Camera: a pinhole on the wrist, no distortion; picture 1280 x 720 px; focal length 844.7 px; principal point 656.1 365.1 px. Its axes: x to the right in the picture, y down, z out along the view. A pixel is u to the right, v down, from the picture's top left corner.
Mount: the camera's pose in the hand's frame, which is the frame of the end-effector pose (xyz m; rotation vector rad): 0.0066 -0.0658 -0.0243 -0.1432 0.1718 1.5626
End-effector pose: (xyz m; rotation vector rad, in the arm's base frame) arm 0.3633 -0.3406 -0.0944 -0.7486 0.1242 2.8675
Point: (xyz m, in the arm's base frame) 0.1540 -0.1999 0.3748
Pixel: 459 439
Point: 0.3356 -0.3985 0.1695
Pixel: outside the picture
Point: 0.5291 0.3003 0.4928
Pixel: outside the picture
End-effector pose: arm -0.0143 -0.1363 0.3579 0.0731 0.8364 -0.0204
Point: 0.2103 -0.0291 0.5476
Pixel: 973 370
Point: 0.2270 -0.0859 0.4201
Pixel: 913 31
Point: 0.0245 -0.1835 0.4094
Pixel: 700 556
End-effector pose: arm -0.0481 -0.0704 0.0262 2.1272 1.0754 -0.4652
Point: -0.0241 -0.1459 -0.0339
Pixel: 1060 376
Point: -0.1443 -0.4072 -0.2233
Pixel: 525 585
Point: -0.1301 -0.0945 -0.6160
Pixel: outside the picture
